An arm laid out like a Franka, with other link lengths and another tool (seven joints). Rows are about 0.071 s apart.
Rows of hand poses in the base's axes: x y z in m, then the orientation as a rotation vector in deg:
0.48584 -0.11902 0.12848 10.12 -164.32 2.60
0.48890 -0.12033 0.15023 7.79 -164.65 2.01
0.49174 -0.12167 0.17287 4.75 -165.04 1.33
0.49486 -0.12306 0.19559 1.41 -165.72 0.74
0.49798 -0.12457 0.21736 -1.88 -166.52 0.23
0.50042 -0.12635 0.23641 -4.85 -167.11 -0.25
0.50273 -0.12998 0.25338 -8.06 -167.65 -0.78
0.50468 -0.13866 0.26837 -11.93 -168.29 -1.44
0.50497 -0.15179 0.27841 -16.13 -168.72 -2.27
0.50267 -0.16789 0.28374 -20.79 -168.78 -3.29
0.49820 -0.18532 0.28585 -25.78 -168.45 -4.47
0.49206 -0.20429 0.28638 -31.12 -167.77 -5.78
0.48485 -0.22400 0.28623 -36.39 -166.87 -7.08
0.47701 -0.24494 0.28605 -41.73 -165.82 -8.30
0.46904 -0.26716 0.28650 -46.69 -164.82 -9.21
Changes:
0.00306 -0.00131 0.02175 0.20 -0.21 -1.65
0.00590 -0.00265 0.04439 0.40 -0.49 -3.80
0.00902 -0.00404 0.06711 0.54 -1.12 -6.13
0.01214 -0.00555 0.08888 0.64 -1.94 -8.40
0.01458 -0.00733 0.10793 0.73 -2.59 -10.44
0.01689 -0.01096 0.12490 0.84 -3.26 -12.63
0.01884 -0.01964 0.13989 0.98 -4.13 -15.26
0.01913 -0.03277 0.14993 1.21 -4.90 -18.11
0.01683 -0.04887 0.15526 1.50 -5.45 -21.28
0.01236 -0.06630 0.15737 1.86 -5.79 -24.71
0.00622 -0.08527 0.15790 2.26 -5.98 -28.39
-0.00099 -0.10498 0.15775 2.66 -6.11 -32.05
-0.00883 -0.12592 0.15757 3.01 -6.28 -35.76
-0.01680 -0.14814 0.15802 3.18 -6.56 -39.19

